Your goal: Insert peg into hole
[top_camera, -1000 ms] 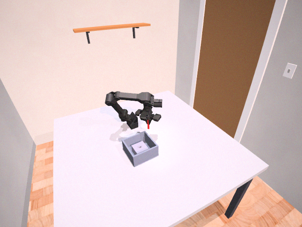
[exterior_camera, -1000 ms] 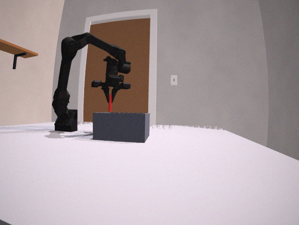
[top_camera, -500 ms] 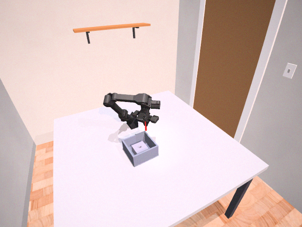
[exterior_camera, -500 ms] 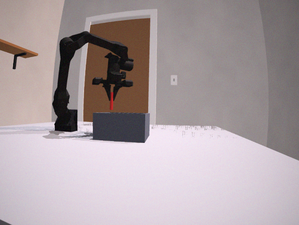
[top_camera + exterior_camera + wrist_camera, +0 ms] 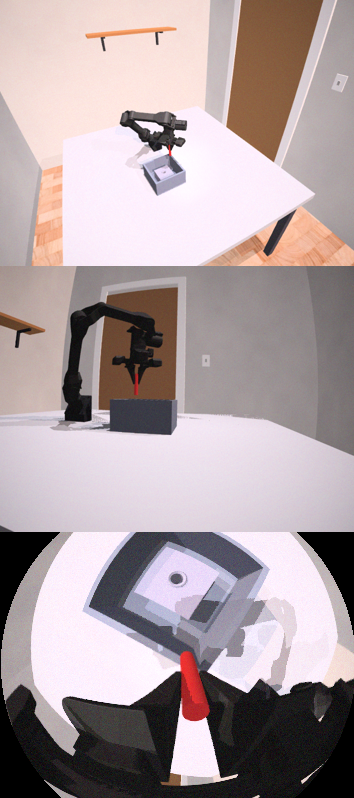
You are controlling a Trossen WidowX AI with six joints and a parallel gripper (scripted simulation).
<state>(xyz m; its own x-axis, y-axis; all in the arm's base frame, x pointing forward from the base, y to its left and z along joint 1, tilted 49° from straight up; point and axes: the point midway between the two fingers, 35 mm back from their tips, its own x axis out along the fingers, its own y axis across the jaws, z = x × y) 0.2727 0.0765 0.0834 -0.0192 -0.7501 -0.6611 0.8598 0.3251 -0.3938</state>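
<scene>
Right now the pale plate is 60 mm ahead of my hand, 80 mm to the right of it and 140 mm below it. From my hand the other things lie so: red peg 40 mm below; then grey box 60 mm ahead, 80 mm to the right, 160 mm below.
</scene>
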